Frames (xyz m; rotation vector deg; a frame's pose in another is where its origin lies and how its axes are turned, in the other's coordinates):
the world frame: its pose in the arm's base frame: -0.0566 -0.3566 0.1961 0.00 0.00 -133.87
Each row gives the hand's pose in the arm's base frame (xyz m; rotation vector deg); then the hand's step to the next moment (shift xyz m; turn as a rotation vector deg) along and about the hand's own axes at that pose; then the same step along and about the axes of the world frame.
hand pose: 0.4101 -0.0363 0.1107 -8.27 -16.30 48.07
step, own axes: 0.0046 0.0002 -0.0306 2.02 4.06 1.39
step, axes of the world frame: -0.0106 0.0065 -0.0283 -1.63 -4.39 0.75
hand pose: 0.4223 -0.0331 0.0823 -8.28 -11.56 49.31
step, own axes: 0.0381 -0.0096 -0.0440 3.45 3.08 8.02
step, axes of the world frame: -0.0439 0.0154 -0.0363 -2.23 -4.86 7.56
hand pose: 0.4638 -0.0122 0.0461 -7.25 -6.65 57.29
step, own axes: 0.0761 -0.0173 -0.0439 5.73 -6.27 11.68
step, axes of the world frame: -0.0809 0.0081 -0.0376 -5.99 3.20 12.74
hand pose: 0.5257 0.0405 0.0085 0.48 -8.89 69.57
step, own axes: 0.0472 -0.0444 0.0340 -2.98 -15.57 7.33
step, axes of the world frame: -0.0555 0.0210 0.0429 -2.38 15.30 8.08
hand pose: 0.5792 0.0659 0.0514 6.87 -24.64 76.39
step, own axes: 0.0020 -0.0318 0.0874 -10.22 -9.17 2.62
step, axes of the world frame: 0.0177 0.0313 0.0858 4.50 13.24 0.08
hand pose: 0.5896 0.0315 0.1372 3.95 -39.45 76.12
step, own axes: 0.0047 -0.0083 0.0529 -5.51 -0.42 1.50
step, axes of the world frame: 0.0248 0.0039 0.0475 4.43 3.34 -1.39
